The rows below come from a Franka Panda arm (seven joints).
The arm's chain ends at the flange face. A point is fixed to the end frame.
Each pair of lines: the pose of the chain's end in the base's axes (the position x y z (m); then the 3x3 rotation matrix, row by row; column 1 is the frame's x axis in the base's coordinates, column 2 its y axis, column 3 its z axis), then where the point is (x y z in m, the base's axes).
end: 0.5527, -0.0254, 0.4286; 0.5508, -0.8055, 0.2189; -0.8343, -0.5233, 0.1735; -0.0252, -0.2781, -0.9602
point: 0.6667 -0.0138 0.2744
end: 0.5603, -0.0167, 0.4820; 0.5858, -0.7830, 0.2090; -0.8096, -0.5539, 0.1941; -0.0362, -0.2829, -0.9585
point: 0.6733 0.0016 0.3278
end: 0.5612, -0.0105, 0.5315; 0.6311, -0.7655, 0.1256; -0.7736, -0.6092, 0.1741; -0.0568, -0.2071, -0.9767
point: 0.6613 0.0094 0.3687
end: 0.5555, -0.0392, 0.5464; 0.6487, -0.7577, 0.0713; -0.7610, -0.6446, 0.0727; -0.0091, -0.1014, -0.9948
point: 0.6466 -0.0344 0.3774
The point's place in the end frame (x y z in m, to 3 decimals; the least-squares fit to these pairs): 0.057 -0.055 0.175
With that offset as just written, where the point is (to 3 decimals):
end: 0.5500, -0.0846, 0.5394; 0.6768, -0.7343, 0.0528; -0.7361, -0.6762, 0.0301; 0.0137, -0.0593, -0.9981
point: 0.638 -0.084 0.369
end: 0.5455, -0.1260, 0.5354; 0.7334, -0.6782, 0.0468; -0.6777, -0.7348, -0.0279; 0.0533, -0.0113, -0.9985
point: 0.633 -0.129 0.364
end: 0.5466, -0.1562, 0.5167; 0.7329, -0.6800, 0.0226; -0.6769, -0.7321, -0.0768; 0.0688, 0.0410, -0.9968
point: 0.630 -0.168 0.344
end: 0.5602, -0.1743, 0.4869; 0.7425, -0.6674, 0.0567; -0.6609, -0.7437, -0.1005; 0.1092, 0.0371, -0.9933
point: 0.649 -0.189 0.317
